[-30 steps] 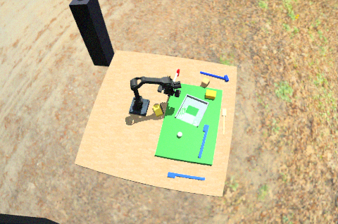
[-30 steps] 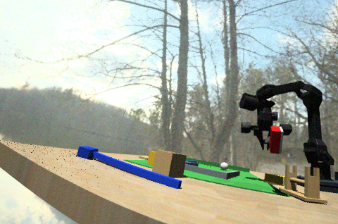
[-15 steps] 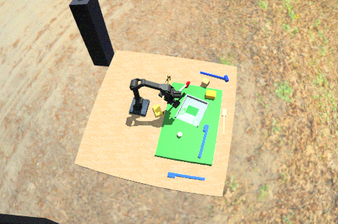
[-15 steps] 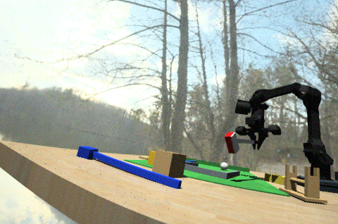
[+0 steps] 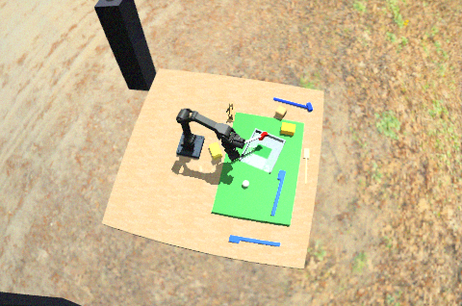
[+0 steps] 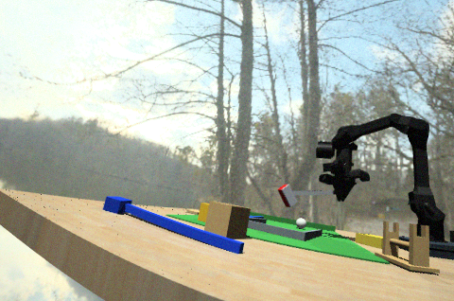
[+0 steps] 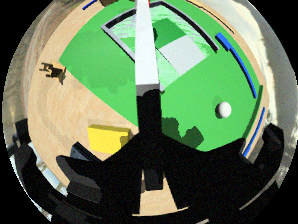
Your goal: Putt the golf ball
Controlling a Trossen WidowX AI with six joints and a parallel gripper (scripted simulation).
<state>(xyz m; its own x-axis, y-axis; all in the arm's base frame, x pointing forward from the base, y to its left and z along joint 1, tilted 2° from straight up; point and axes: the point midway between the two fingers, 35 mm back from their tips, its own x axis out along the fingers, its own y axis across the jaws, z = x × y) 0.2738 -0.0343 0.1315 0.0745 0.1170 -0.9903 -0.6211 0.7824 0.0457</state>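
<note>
The red putter lies 9 cm ahead of my gripper tip, 8 cm to the left of it and 1 cm above it. The rest, counted from my gripper tip: green mat 20 cm ahead, 1 cm to the right, 13 cm below; brown block 28 cm ahead, 39 cm to the left, 10 cm below; white golf ball 12 cm ahead, 15 cm to the right, 10 cm below.
</note>
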